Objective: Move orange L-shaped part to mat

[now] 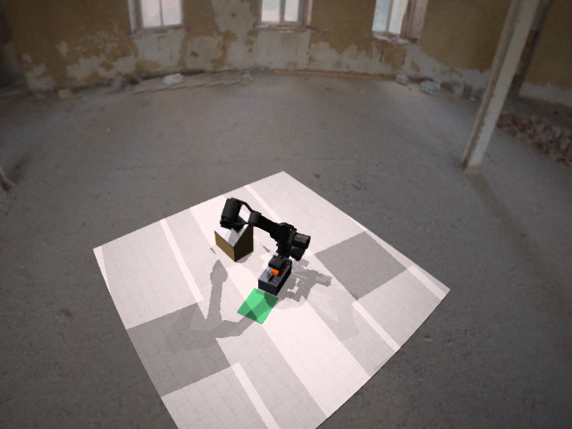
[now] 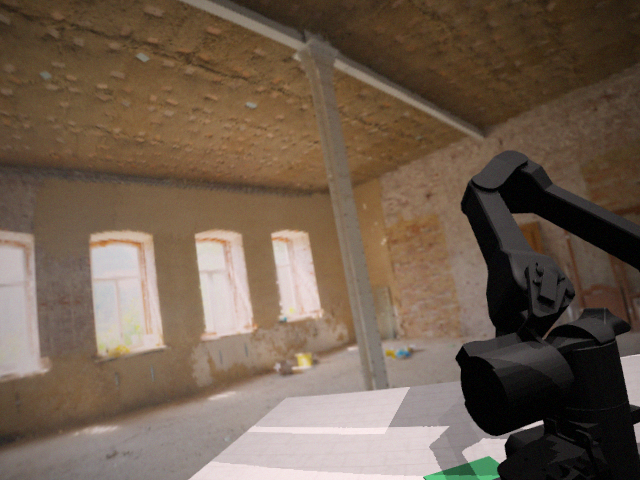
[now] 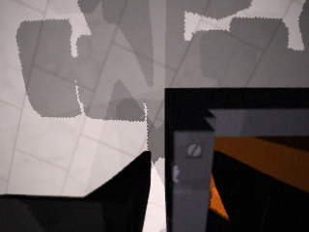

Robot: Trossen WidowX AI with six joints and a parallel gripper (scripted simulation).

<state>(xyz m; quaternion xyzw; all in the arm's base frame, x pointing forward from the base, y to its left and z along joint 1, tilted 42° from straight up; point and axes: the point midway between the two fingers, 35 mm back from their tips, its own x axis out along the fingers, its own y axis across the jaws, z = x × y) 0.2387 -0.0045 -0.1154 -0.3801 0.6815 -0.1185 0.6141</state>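
Right now my gripper tip is 50 mm to the left of the orange L-shaped part, 10 mm below it and 10 mm short of it. From my gripper tip the other things lie so: green mat (210 mm to the right, 80 mm ahead, 50 mm below).
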